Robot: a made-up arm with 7 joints.
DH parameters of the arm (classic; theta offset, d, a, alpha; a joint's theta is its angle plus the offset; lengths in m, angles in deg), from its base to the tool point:
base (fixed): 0 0 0 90
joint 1: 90 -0.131 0 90
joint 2: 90 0 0 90
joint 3: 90 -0.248 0 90
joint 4: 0 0 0 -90
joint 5: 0 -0.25 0 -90
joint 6: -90 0 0 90
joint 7: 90 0 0 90
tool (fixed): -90 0 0 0
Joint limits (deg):
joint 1: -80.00..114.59
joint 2: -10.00..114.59
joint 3: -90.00..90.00
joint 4: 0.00..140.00
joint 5: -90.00..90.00
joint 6: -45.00..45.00
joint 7: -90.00..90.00
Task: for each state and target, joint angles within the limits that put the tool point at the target. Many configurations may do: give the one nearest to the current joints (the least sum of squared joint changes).
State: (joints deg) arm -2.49 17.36 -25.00 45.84 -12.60 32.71 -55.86
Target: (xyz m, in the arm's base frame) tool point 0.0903 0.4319 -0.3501
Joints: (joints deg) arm -9.79 48.13 -16.74 38.34 -12.60 32.71 -55.86
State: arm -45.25 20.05 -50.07 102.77 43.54 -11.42 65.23
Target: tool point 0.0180 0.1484 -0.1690
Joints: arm -60.14 50.74 -15.13 139.88 43.54 -11.42 65.23
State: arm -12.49 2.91 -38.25 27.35 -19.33 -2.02 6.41
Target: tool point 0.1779 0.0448 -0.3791
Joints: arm -0.91 5.36 -33.34 61.70 -19.33 -2.02 6.41
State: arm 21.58 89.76 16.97 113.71 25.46 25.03 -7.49
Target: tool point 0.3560 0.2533 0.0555
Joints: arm 57.25 35.95 -13.89 80.36 25.46 25.03 -7.49
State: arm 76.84 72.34 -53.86 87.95 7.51 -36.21 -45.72
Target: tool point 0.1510 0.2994 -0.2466
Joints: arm 31.48 78.25 -90.00 95.57 7.51 -36.21 -45.72
